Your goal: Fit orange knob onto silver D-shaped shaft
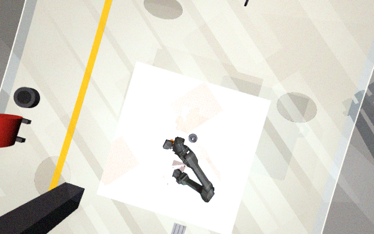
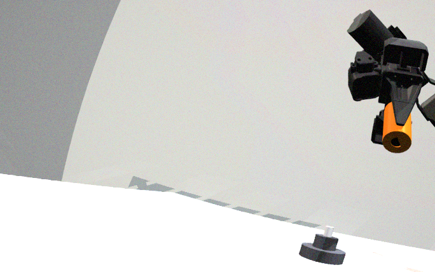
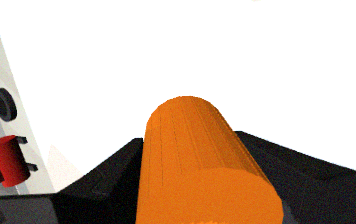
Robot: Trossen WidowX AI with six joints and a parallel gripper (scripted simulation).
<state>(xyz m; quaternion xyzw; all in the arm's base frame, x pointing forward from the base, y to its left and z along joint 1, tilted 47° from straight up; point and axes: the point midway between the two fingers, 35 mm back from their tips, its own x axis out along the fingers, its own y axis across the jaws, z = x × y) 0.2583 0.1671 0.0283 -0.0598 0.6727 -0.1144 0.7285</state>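
The orange knob lies 2 cm to the right of my gripper tip and 3 cm above it. The rest, counted from my gripper tip: dark round pedestal 5 cm ahead, 16 cm to the right, 17 cm below.
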